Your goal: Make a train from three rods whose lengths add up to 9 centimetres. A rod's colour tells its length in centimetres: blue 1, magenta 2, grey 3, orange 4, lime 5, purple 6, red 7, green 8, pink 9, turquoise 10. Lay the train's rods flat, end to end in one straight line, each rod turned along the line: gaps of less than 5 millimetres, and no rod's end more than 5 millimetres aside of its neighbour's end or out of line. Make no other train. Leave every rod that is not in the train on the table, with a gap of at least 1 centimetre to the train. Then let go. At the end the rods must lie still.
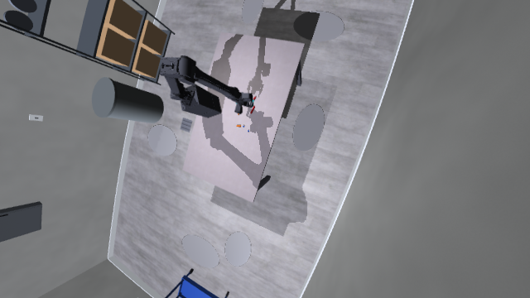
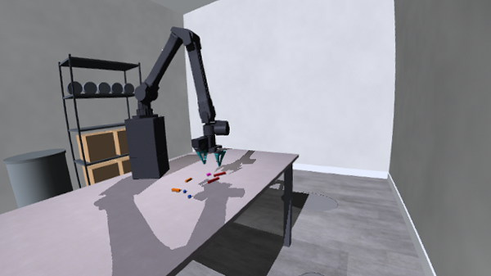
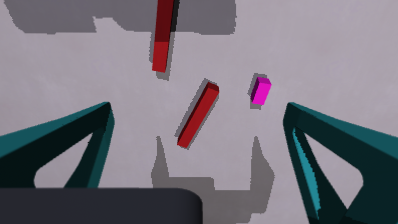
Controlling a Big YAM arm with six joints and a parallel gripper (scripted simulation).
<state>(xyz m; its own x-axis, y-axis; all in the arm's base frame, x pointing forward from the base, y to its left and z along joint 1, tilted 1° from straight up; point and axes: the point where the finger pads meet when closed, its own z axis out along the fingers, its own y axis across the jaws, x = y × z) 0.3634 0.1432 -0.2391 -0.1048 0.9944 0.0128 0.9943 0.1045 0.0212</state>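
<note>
The magenta rod lies 50 mm behind my hand, 20 mm to the left of it and 80 mm below it.
</note>
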